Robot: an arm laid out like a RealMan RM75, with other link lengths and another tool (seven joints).
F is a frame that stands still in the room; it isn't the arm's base.
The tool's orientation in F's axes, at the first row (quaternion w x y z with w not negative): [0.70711, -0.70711, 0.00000, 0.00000]
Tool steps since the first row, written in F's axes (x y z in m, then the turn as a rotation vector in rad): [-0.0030, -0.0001, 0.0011, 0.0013, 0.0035, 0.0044]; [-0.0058, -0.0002, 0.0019, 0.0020, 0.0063, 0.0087]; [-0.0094, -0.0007, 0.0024, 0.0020, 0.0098, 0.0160]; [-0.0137, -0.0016, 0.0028, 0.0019, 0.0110, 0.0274]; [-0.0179, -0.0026, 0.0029, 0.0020, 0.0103, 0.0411]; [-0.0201, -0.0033, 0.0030, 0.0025, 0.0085, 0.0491]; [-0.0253, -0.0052, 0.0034, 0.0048, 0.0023, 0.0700]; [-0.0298, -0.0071, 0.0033, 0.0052, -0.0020, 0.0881]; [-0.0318, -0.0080, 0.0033, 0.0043, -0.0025, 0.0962]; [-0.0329, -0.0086, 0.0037, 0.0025, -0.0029, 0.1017]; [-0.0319, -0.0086, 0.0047, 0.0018, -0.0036, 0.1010]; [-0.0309, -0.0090, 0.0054, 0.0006, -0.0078, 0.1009]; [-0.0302, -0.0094, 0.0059, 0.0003, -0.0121, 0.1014]
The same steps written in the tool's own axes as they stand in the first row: [-0.0030, -0.0011, -0.0001, 0.0013, -0.0044, 0.0035]; [-0.0058, -0.0019, -0.0002, 0.0020, -0.0087, 0.0063]; [-0.0094, -0.0024, -0.0007, 0.0020, -0.0160, 0.0098]; [-0.0137, -0.0028, -0.0016, 0.0019, -0.0274, 0.0110]; [-0.0179, -0.0029, -0.0026, 0.0020, -0.0411, 0.0103]; [-0.0201, -0.0030, -0.0033, 0.0025, -0.0491, 0.0085]; [-0.0253, -0.0034, -0.0052, 0.0048, -0.0700, 0.0023]; [-0.0298, -0.0033, -0.0071, 0.0052, -0.0881, -0.0020]; [-0.0318, -0.0033, -0.0080, 0.0043, -0.0962, -0.0025]; [-0.0329, -0.0037, -0.0086, 0.0025, -0.1017, -0.0029]; [-0.0319, -0.0047, -0.0086, 0.0018, -0.1010, -0.0036]; [-0.0309, -0.0054, -0.0090, 0.0006, -0.1009, -0.0078]; [-0.0302, -0.0059, -0.0094, 0.0003, -0.1014, -0.0121]
